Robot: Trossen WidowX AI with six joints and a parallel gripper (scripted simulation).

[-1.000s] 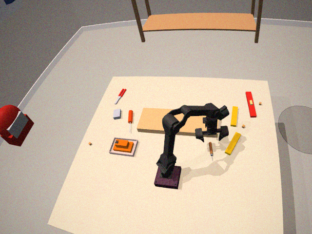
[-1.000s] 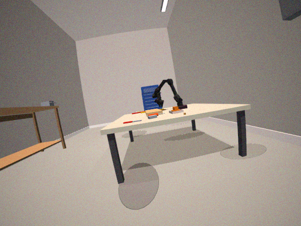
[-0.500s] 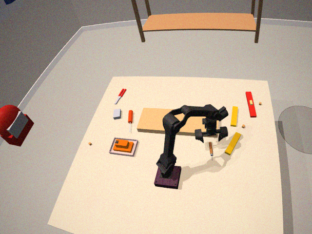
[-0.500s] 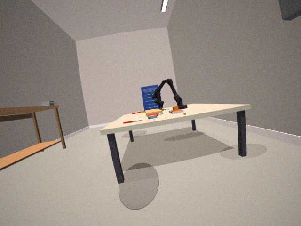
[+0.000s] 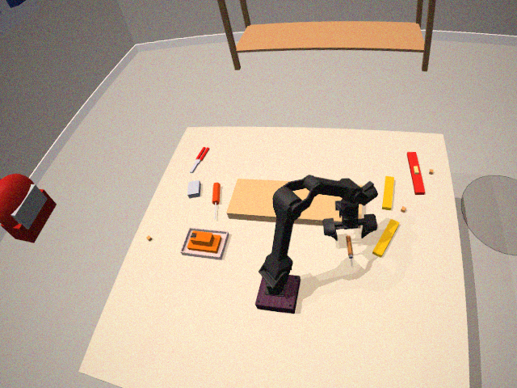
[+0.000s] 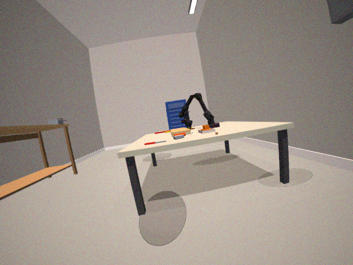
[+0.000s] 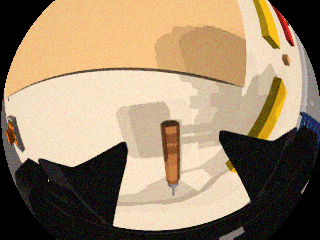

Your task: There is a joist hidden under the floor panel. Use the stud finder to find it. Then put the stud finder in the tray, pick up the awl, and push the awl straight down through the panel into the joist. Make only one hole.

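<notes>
The awl lies 60 mm behind my gripper tip, 10 mm to the right of it and 10 mm below it. From my gripper tip the other things lie so: orange stud finder: 70 mm behind, 560 mm to the left, 30 mm above; pink tray: 70 mm behind, 540 mm to the left; red level: 350 mm ahead, 270 mm to the right.
</notes>
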